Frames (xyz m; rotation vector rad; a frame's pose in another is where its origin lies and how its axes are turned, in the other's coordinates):
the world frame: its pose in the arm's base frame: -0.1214 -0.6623 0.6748 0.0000 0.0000 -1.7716
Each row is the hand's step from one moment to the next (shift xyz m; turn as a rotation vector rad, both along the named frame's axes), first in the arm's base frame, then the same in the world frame.
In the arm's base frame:
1: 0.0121 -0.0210 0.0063 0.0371 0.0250 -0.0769
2: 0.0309 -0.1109 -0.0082 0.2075 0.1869 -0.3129
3: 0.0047 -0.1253 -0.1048 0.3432 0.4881 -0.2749
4: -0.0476 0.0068 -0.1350 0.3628 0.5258 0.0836
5: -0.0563 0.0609 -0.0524 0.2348 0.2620 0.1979
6: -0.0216 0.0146 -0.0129 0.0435 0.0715 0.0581
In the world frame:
1: 0.0182 0.0160 0.0063 -0.0319 0.0314 -0.0769
2: 0.1025 0.0524 -0.0082 -0.2245 0.1661 -0.3129
3: 0.1218 0.0296 -0.1048 -0.5467 0.2389 -0.2749
4: 0.0028 -0.0480 -0.1350 -0.5876 0.2506 0.0836
5: -0.0484 -0.0673 -0.0524 -0.3036 0.1778 0.1979
6: -0.0100 -0.0241 -0.0129 -0.0787 0.0284 0.0581

